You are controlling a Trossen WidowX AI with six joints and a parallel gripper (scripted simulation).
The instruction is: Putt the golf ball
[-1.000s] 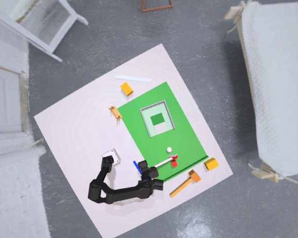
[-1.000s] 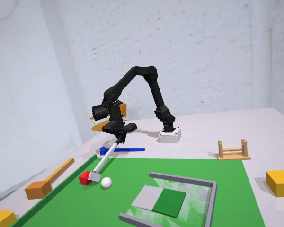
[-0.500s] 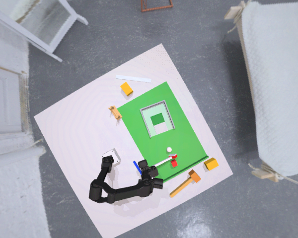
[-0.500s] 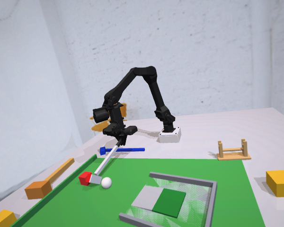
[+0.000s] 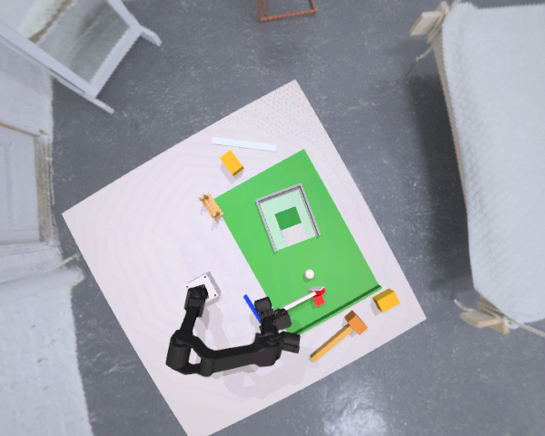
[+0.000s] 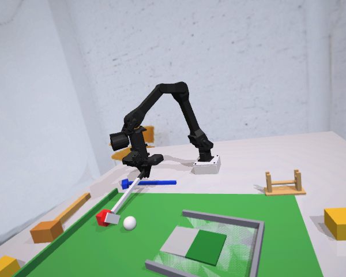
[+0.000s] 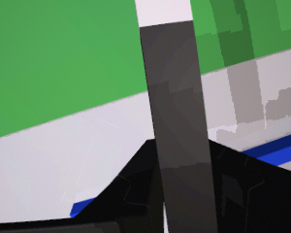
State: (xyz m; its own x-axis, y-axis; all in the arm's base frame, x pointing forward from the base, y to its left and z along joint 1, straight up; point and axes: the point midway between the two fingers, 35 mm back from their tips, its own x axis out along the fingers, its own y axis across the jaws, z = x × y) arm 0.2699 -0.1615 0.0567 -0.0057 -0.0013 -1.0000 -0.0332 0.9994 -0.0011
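Right now the red putter is 12 cm ahead of my gripper tip and 1 cm to the left of it. Also, from my gripper tip: blue putter: 5 cm behind, 7 cm to the right, 6 cm below; white golf ball: 21 cm ahead, 9 cm to the left, 5 cm below; red cube: 22 cm ahead, 3 cm to the right, 5 cm below.
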